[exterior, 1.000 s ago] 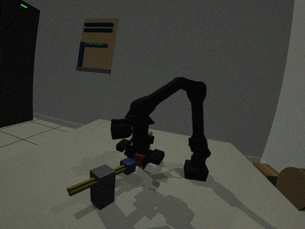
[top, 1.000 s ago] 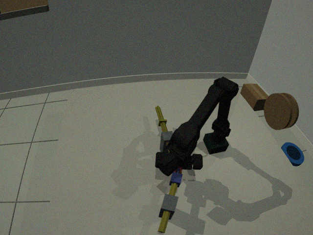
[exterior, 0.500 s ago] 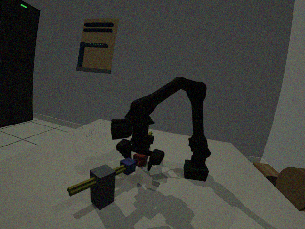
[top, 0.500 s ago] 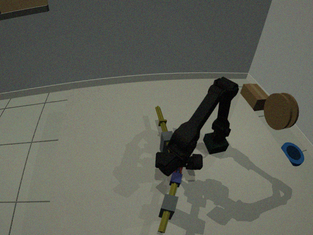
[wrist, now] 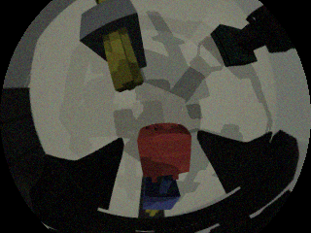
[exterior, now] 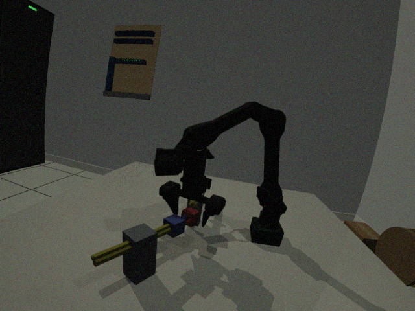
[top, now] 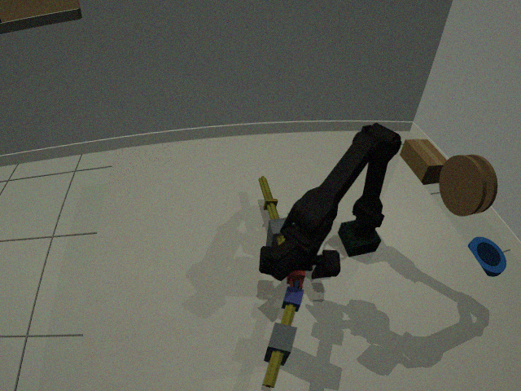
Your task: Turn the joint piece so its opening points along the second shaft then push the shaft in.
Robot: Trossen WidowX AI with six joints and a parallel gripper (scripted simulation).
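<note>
The red joint piece is 20 mm above my gripper tip and 10 mm to the left of it.
</note>
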